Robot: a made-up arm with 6 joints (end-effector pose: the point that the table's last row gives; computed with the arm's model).
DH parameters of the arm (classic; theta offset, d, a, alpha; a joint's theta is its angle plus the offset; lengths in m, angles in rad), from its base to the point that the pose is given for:
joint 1: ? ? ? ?
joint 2: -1.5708 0 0.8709 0
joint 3: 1.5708 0.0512 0 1.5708
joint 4: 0 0.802 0 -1.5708
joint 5: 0 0 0 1.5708
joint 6: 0 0.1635 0 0
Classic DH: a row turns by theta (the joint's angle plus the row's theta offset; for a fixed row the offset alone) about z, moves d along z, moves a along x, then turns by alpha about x.
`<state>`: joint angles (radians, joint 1 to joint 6).
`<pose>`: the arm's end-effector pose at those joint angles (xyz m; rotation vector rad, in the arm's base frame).
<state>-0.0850 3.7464 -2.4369 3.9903 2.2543 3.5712</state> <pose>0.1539 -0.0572 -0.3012 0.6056 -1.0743 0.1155</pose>
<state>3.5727 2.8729 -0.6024 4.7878 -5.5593 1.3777</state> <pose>-0.8716 -0.3384 -1.2875 -2.3514 -0.2424 1.1272</pose>
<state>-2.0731 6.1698 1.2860 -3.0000 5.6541 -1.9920</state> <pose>-0.3281 -0.7319 1.2935 1.8207 -0.1182 -0.5014</pose>
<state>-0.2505 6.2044 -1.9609 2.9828 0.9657 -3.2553</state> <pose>-0.7638 0.2702 0.4991 -0.0835 -3.0221 -0.2409</pose>
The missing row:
joint 1: 0 0.1538 0 -1.5708
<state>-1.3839 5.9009 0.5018 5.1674 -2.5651 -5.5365</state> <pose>0.0761 0.3039 1.6267 -2.5969 0.1780 -0.5605</pose>
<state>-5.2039 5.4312 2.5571 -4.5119 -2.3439 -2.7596</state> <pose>0.0669 -0.0096 0.6121 -0.1467 2.0764 -1.9381</pose>
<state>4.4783 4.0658 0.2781 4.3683 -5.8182 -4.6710</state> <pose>0.3470 1.5320 -0.7355 -1.2369 -1.7804 -0.8474</pose>
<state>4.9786 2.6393 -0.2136 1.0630 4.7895 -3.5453</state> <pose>0.1786 -1.0020 -1.1721 0.3211 -1.3126 0.8019</pose>
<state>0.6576 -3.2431 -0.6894 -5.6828 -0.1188 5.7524</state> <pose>0.5968 0.5117 -1.3794 -0.6265 2.1814 0.3116</pose>
